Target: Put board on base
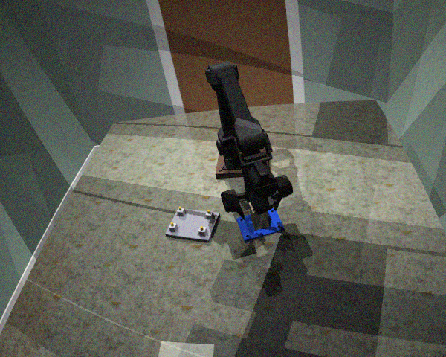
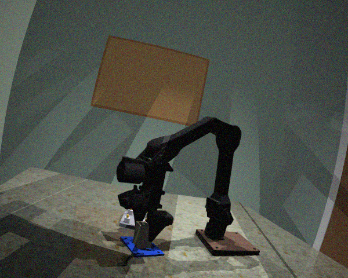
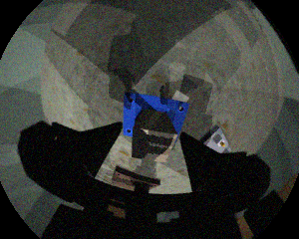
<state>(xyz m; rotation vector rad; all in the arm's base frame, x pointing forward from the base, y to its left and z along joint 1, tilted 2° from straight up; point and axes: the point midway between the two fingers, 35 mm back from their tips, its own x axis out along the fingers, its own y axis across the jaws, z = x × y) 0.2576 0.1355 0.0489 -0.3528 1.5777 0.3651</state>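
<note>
Right now my gripper tip is 2 cm above the blue board. Round my gripper tip: grey base 20 cm to the right, 4 cm below, 2 cm ahead.
</note>
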